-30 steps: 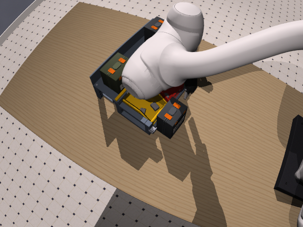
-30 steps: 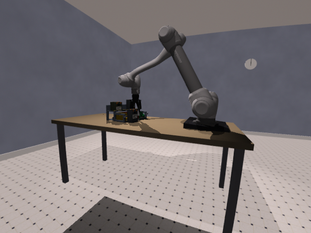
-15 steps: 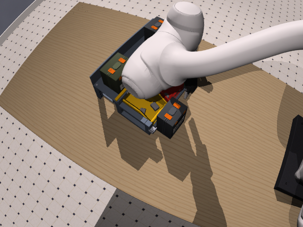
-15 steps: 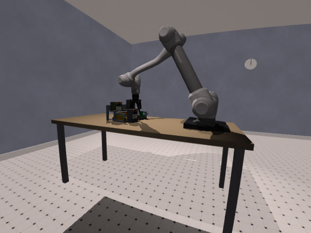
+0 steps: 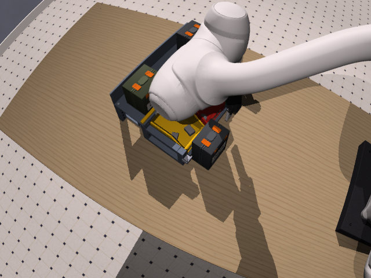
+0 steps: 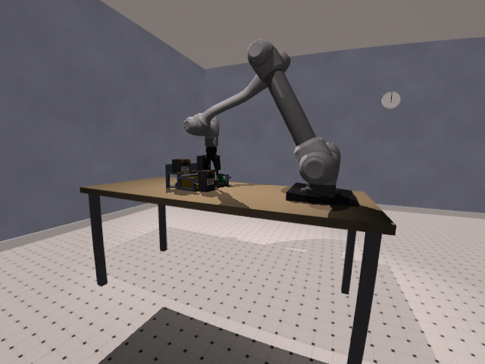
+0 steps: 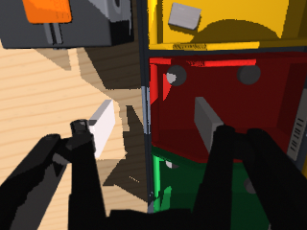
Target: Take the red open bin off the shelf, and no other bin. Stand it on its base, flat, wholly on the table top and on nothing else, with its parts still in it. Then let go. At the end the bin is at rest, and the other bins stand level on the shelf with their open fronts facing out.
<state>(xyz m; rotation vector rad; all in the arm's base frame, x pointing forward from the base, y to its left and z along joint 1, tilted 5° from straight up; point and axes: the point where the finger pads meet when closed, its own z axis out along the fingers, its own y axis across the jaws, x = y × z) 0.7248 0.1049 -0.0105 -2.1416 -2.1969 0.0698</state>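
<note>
The red open bin is 8 cm ahead of my hand and 4 cm below it. From my hand the other things lie so: green bin: 11 cm to the right, 8 cm ahead, 4 cm below; yellow bin: 11 cm to the left, 8 cm ahead, 4 cm below.
</note>
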